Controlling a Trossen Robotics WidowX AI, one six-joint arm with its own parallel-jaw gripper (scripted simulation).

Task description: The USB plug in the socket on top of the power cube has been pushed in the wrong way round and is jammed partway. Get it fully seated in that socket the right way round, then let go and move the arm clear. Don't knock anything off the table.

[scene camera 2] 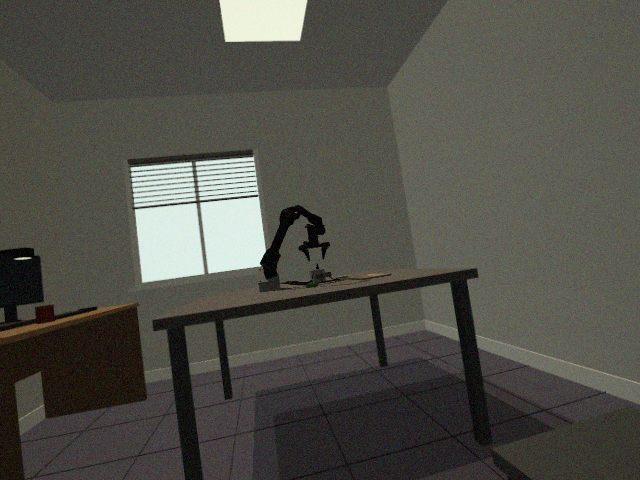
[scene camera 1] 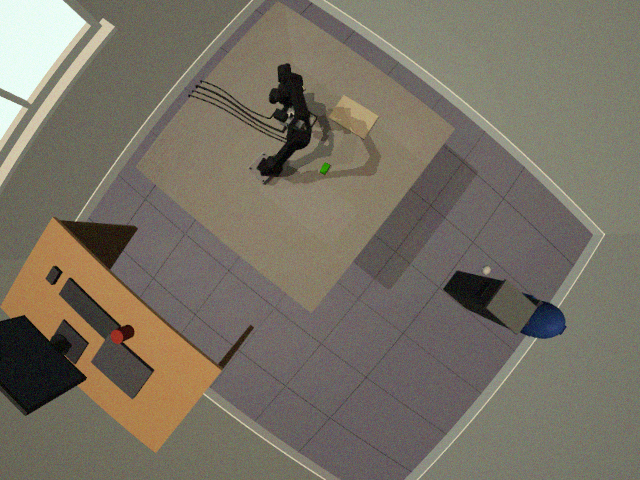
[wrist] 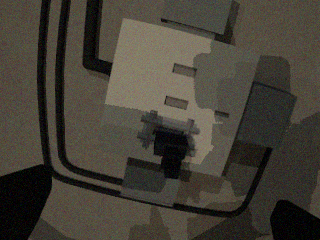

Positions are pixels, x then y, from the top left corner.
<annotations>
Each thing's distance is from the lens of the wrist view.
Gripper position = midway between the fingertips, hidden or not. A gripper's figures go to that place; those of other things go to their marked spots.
gripper [wrist: 166,198]: 0.10 m
dark USB plug [wrist: 169,143]: 0.13 m
white power cube [wrist: 184,76]: 0.14 m
</annotations>
